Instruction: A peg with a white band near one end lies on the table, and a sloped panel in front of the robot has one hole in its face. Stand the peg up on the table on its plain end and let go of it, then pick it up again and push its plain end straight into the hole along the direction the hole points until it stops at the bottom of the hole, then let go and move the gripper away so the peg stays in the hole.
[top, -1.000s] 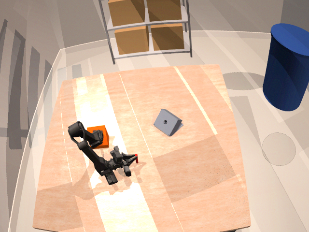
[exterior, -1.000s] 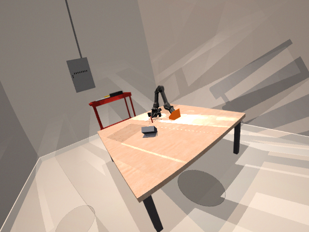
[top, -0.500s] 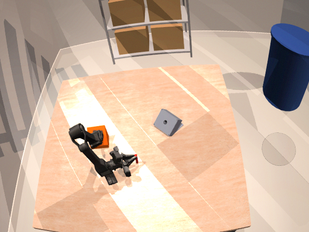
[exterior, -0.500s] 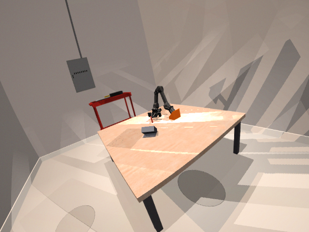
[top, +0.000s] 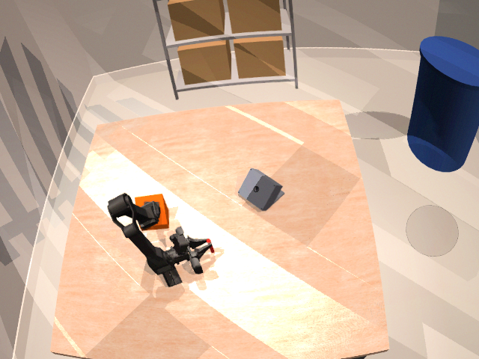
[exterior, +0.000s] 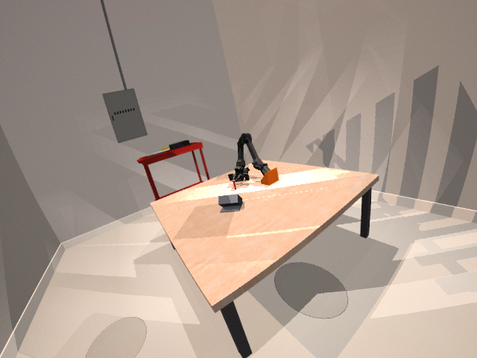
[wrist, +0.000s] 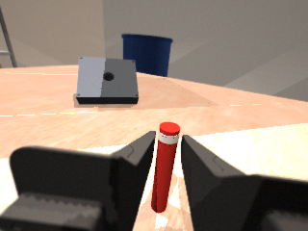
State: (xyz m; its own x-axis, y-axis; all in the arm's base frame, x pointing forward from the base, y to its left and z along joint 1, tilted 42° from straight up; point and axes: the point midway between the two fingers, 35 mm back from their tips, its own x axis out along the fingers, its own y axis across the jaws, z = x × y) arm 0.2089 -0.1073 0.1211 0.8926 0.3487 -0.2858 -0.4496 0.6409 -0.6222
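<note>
Now: gripper tip 1 cm above the red peg. The rest, counted from my gripper tip: grey sloped panel: 24 cm to the left, 17 cm ahead, 3 cm below.
</note>
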